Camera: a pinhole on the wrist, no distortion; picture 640 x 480 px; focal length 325.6 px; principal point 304.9 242.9 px. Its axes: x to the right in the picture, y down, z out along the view. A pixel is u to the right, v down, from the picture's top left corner.
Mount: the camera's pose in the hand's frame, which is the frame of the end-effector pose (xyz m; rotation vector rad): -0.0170 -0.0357 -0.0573 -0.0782 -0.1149 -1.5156
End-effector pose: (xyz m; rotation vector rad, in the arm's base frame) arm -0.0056 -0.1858 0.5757 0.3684 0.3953 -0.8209
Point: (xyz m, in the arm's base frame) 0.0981 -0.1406 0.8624
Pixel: 152 177
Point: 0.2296 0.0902 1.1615
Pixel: 46 92
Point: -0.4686 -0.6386 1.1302
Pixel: 620 100
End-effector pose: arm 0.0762 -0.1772 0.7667 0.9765 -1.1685 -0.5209
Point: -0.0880 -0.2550 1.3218
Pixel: outside the picture
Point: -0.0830 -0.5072 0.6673
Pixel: 579 429
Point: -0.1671 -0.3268 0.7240
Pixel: 392 275
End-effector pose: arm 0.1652 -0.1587 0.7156 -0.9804 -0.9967 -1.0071
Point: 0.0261 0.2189 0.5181
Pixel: 313 26
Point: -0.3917 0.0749 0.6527
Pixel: outside the picture
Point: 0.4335 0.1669 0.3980
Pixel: outside the picture
